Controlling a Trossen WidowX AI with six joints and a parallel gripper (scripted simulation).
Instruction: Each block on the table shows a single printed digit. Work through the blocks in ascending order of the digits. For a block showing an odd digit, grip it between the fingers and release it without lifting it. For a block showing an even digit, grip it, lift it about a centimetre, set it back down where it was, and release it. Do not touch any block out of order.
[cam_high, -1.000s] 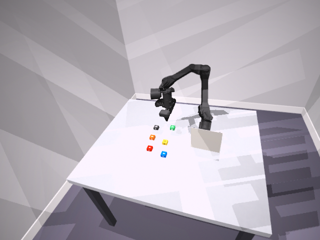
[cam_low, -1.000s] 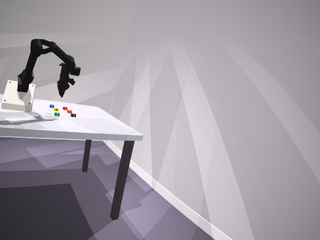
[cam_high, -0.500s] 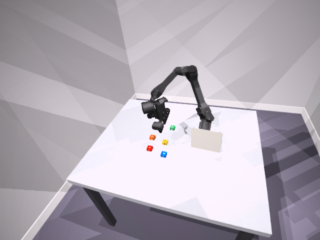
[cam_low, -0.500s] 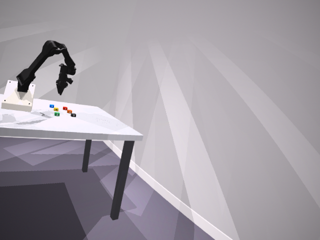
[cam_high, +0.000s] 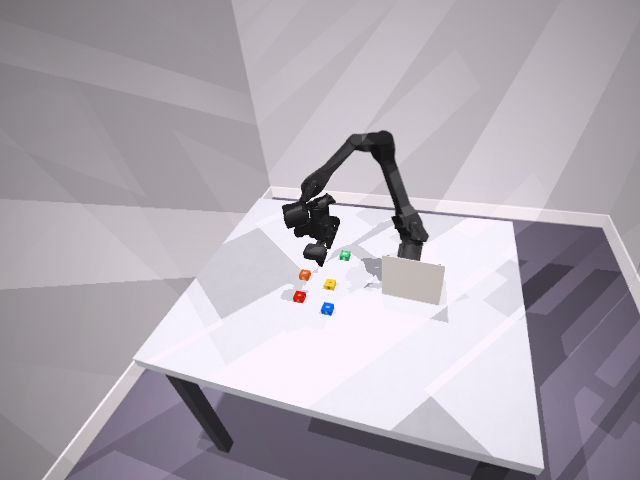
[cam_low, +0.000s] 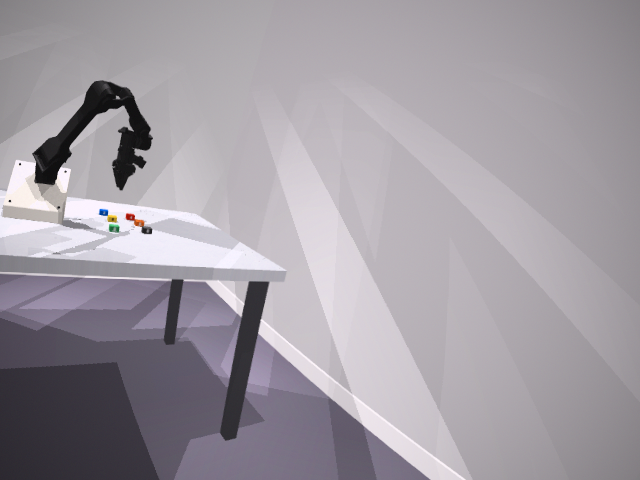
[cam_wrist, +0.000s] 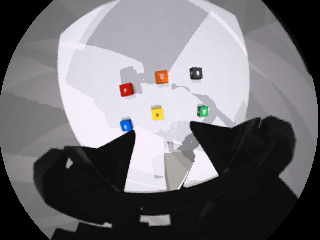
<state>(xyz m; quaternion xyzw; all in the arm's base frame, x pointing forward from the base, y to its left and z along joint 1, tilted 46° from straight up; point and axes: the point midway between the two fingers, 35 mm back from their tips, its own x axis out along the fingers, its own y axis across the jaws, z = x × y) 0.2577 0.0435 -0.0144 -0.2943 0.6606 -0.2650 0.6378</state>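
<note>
Now: the black block 120 mm to the right of my gripper tip, 120 mm below it and 110 mm ahead of it. From my gripper tip the other things lie so: yellow block: 120 mm below, 10 mm behind; then red block: 120 mm below, 80 mm to the left, 70 mm ahead; then orange block: 120 mm below, 90 mm ahead, 20 mm to the right.
</note>
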